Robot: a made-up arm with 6 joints.
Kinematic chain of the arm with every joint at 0, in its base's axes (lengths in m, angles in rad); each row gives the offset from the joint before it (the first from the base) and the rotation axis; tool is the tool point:
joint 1: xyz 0 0 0.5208 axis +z
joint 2: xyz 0 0 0 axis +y
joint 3: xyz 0 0 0.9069 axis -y
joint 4: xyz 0 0 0 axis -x
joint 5: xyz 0.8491 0 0 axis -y
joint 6: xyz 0 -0.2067 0 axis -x
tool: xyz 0 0 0
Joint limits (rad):
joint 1: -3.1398..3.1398
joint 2: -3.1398..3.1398
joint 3: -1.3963..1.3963
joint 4: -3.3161..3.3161
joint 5: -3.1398..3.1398
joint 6: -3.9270..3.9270
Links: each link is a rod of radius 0.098 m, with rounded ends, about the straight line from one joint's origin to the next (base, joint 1, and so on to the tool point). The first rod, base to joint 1, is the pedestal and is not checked.
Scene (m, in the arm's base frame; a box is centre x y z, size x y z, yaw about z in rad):
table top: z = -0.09
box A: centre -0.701 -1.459 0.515 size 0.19 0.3 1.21 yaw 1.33
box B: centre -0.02 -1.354 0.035 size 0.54 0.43 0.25 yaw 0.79
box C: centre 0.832 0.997 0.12 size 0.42 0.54 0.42 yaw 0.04
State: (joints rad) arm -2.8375 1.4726 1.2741 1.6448 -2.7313 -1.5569
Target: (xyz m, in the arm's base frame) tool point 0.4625 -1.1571 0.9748
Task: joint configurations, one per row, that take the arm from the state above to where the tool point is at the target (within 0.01 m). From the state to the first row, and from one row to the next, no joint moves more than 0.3 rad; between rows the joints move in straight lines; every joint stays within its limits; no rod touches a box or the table.
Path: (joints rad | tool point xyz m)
1: -2.7298 1.1902 1.1132 1.6697 -2.7184 -1.6002 | -1.5538 -0.7009 0.9975
2: -2.6221 0.9079 0.9523 1.6946 -2.7055 -1.6435 | -1.3363 -0.7936 1.3215
3: -2.5144 0.6255 0.7914 1.7195 -2.6926 -1.6869 | -1.0627 -0.8081 1.5978
4: -2.4067 0.3431 0.6305 1.7444 -2.6797 -1.7302 | -0.7637 -0.7383 1.8108
5: -2.2990 0.0608 0.4697 1.7693 -2.6668 -1.7735 | -0.4711 -0.5896 1.9496
6: -2.0404 0.1729 0.3261 1.8351 -2.6829 -1.7193 | -0.3884 -0.8847 1.7409
7: -1.7817 0.2850 0.1825 1.9010 -2.6990 -1.6652 | -0.1689 -1.1089 1.4987
8: -1.5231 0.3970 0.0388 1.9669 -2.7152 -1.6110 | 0.1375 -1.2075 1.2381
9: -1.2645 0.5091 -0.1048 2.0327 -2.7313 -1.5569 | 0.4625 -1.1571 0.9748

